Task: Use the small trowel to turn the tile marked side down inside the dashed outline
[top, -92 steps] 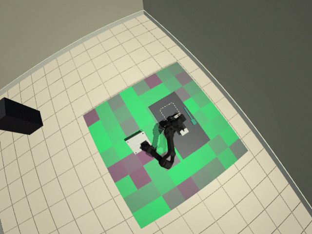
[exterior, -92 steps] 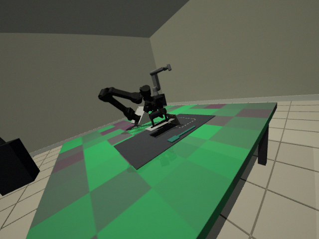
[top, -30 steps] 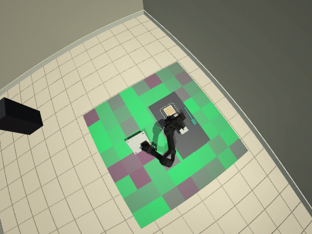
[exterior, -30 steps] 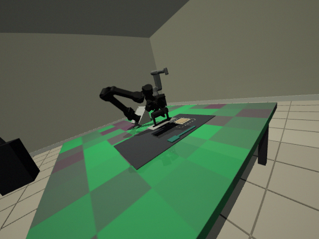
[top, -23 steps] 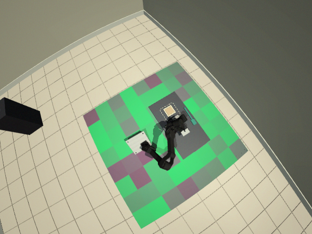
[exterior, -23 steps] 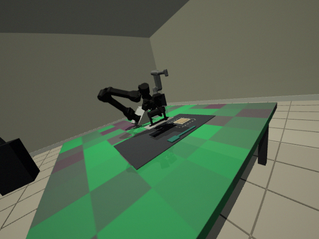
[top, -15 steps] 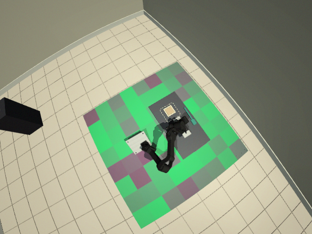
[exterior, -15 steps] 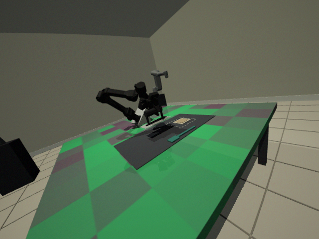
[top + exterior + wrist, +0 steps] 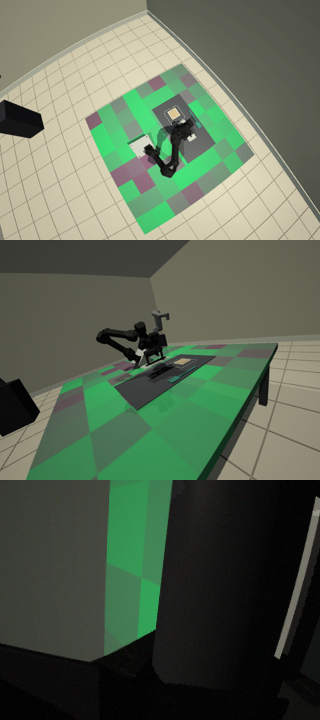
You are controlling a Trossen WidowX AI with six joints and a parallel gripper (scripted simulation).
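My gripper tip is now 15 cm above the dark grey mat, 4 cm to the right of it and 1 cm past it. From my gripper tip the other things lie so: teal trowel 13 cm below, 13 cm ahead, 2 cm to the left; cream tile 20 cm to the left, 13 cm below, 1 cm behind.
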